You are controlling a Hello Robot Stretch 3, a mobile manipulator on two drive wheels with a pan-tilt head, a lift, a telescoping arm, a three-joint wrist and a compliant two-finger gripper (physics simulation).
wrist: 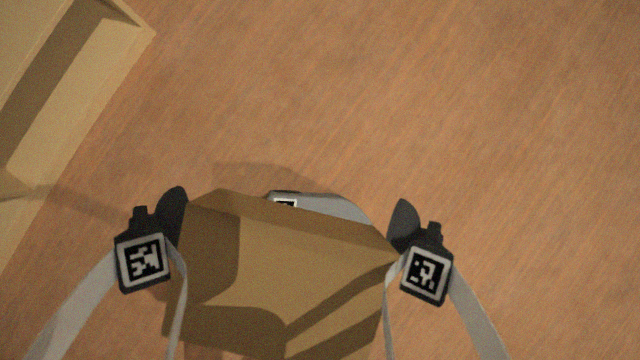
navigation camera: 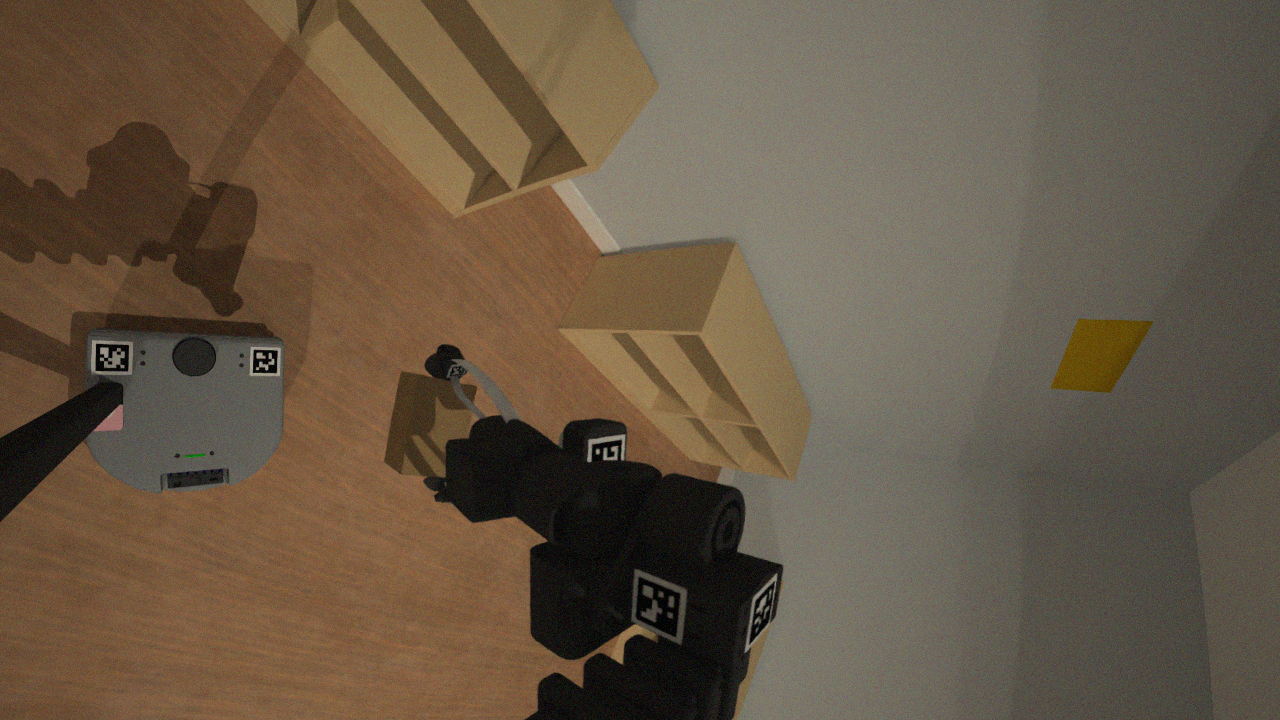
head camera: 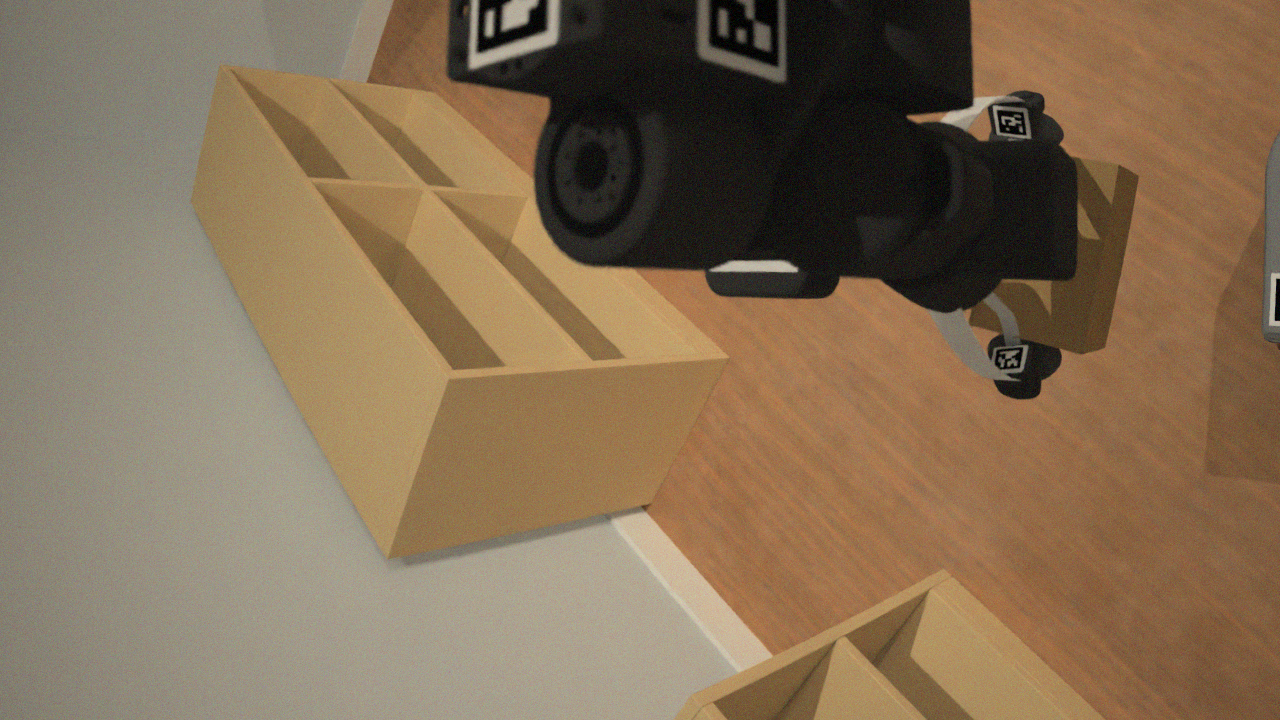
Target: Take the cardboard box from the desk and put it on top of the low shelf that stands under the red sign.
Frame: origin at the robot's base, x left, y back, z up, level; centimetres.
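Seen in the pictures: gripper, fingertip midpoint: [wrist: 290,218] [navigation camera: 438,420]; robot's base at its link origin: [navigation camera: 195,355].
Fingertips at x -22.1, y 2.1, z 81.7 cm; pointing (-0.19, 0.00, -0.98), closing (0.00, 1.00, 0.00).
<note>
Offsets run from my fingertips to a thing's middle. Level surfaces: height alone.
The brown cardboard box @[dx +2.3, dy -0.2, dz +2.8 cm] [head camera: 1087,304] [navigation camera: 407,420] [wrist: 295,270] is between the two fingers of my gripper [head camera: 1029,241] [navigation camera: 440,424] [wrist: 290,218], which is shut on it. The box is held in the air over the floor, beside the robot's base. In the head view, the wrist hides part of it. A low shelf [head camera: 313,295] [navigation camera: 644,291] stands against the grey wall, apart from the gripper. The red sign does not show, so I cannot tell which shelf is under it.
A second low shelf [head camera: 1002,644] [navigation camera: 581,80] stands along the same wall. Part of a shelf @[dz -73.8 cm] [wrist: 75,115] shows at the wrist view's upper left. A yellow sign @[dx -160.5, dy -16.6, dz +93.4 cm] [navigation camera: 1100,355] hangs on the wall. The robot's grey base [navigation camera: 179,420] [wrist: 335,202] is on the wooden floor.
</note>
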